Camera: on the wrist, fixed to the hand. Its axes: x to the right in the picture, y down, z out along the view.
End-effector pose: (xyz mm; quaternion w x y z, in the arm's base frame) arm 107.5 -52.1 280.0 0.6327 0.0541 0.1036 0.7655
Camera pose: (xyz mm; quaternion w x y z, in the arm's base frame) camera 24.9 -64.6 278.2 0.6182 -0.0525 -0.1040 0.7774
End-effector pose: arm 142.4 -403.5 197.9 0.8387 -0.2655 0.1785 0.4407
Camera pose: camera 75.7 -375.4 156.2 0.7557 -0.4241 0.0387 0.4975
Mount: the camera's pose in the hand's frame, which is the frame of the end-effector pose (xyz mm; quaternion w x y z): 3.8 80.9 -20.6 0.9726 -0.2268 -0.0476 0.0188
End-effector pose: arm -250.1 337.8 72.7 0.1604 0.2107 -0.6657 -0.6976
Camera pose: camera -247.5 313.1 152.5 0.1852 0.1228 -0.5009 -0.8365
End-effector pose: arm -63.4 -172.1 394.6 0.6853 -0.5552 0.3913 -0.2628
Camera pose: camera -84.4 -166.7 313.9 0.5641 -0.7005 0.4180 -0.1275
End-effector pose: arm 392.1 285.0 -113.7 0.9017 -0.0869 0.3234 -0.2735
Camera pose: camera 416.9 350.9 -158.7 0.8778 -0.2960 0.3353 -0.1716
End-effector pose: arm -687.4 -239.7 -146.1 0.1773 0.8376 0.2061 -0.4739
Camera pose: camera -629.3 -297.8 -131.1 0.3811 0.7557 0.2837 -0.4507
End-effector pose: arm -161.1 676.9 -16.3 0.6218 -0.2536 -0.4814 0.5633
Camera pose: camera -180.2 704.3 -92.9 0.5137 -0.3699 -0.6208 0.4624
